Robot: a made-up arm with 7 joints.
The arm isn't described. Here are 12 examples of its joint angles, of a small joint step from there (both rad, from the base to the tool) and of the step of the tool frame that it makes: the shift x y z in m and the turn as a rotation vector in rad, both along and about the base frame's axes.
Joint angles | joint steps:
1: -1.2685 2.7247 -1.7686 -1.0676 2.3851 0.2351 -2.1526 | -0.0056 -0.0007 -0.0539 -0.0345 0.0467 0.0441 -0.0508
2: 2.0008 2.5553 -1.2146 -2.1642 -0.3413 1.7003 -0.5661 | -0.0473 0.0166 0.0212 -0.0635 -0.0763 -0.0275 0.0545
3: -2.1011 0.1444 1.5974 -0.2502 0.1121 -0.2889 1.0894 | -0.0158 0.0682 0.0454 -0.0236 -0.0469 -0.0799 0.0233
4: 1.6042 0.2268 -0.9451 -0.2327 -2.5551 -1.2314 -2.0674 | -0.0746 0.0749 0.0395 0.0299 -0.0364 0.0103 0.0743
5: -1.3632 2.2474 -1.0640 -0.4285 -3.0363 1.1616 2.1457 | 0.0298 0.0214 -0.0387 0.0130 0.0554 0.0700 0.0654
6: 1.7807 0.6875 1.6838 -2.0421 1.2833 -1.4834 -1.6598 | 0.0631 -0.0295 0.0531 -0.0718 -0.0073 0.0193 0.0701
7: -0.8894 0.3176 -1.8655 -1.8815 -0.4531 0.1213 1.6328 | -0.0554 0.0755 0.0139 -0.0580 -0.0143 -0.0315 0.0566
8: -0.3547 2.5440 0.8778 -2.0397 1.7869 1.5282 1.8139 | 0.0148 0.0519 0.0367 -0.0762 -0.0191 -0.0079 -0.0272
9: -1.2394 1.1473 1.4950 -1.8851 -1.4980 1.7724 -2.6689 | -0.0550 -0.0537 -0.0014 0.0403 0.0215 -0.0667 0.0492
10: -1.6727 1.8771 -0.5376 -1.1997 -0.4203 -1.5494 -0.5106 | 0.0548 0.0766 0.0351 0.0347 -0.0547 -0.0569 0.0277
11: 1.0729 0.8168 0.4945 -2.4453 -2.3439 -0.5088 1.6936 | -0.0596 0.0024 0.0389 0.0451 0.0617 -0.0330 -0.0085
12: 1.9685 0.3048 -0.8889 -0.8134 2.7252 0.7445 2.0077 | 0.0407 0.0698 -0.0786 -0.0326 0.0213 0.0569 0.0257
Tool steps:
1: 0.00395 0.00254 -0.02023 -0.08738 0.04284 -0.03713
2: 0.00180 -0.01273 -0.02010 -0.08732 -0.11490 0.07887
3: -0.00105 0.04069 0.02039 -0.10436 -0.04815 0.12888
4: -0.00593 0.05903 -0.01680 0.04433 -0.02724 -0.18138
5: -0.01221 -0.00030 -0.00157 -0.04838 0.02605 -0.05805
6: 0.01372 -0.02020 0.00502 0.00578 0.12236 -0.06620
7: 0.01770 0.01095 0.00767 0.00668 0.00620 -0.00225
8: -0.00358 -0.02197 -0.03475 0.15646 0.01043 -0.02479
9: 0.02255 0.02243 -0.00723 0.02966 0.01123 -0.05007
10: -0.02521 0.02469 -0.00174 0.01241 0.04574 0.12657
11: 0.00893 0.01452 0.01204 -0.01786 -0.02022 0.03393
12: 0.00042 0.00252 0.03474 -0.06301 0.01628 0.06581
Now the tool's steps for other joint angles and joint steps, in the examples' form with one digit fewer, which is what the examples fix.
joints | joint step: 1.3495 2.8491 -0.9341 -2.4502 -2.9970 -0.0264 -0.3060 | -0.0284 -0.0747 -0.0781 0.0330 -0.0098 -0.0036 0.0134
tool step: -0.0146 0.0052 0.0079 0.0643 -0.0167 0.0603
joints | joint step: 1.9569 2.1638 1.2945 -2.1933 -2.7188 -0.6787 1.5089 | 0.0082 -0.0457 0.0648 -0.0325 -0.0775 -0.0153 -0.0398
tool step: 0.0055 -0.0016 0.0186 0.0614 -0.0978 -0.0699
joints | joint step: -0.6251 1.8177 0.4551 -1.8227 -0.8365 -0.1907 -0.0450 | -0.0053 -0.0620 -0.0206 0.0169 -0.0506 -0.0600 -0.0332
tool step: 0.0125 0.0162 -0.0067 0.0206 0.0255 0.0362
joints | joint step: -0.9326 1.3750 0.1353 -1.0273 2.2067 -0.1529 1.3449 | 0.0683 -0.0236 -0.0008 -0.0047 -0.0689 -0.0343 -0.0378
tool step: 0.0145 0.0039 -0.0269 0.0394 0.0856 0.1018
